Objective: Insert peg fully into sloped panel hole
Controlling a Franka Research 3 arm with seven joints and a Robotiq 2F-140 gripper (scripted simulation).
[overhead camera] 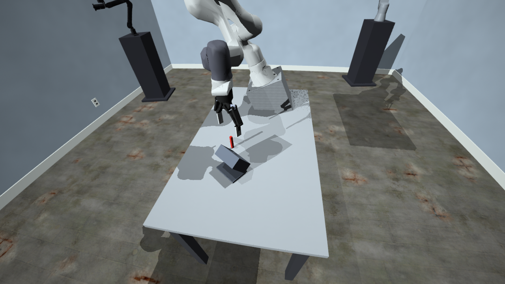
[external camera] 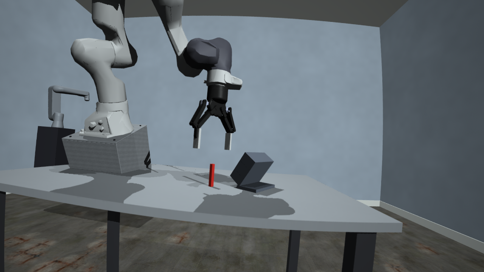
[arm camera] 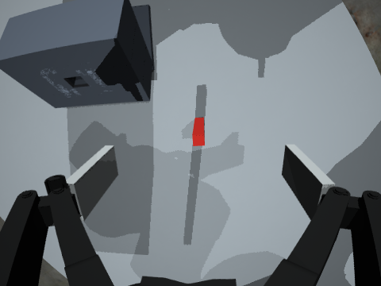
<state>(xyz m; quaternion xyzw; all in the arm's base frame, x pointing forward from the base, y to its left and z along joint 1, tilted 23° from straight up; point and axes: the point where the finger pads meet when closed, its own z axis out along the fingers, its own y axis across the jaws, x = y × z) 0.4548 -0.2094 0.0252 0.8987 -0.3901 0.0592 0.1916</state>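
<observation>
My hand is 100 mm above the peg. Round my hand: flat base plate: 170 mm ahead, 10 mm to the left, 140 mm below.
</observation>
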